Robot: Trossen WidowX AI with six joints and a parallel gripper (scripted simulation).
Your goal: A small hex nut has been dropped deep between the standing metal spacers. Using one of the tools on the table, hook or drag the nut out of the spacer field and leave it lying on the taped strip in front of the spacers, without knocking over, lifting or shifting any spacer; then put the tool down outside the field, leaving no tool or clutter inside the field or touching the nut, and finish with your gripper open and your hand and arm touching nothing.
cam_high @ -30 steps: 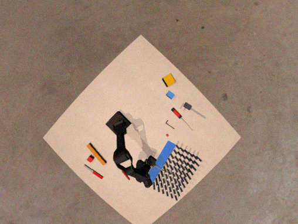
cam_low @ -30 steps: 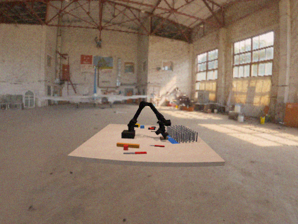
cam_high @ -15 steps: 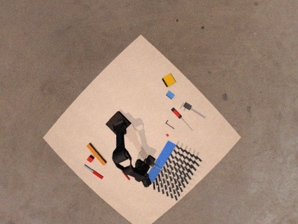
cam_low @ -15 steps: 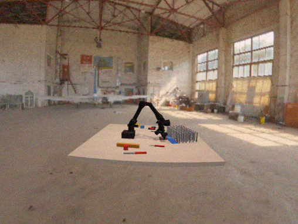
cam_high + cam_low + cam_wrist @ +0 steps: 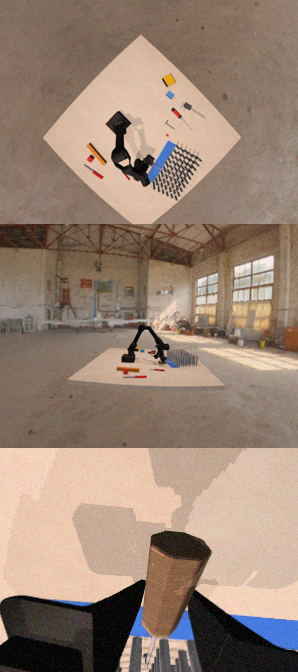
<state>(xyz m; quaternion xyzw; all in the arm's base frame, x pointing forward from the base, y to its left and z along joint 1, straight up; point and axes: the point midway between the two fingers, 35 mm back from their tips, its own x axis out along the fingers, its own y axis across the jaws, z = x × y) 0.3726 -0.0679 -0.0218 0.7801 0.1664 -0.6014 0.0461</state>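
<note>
My gripper tip is now 7 cm to the right of the blue taped strip, 7 cm short of it and 1 cm above it. Round my gripper tip: red cube 27 cm to the left, 7 cm behind, 1 cm below; then red block 36 cm to the right, 34 cm behind, 1 cm above; then orange bar 34 cm behind, 29 cm to the right.
</note>
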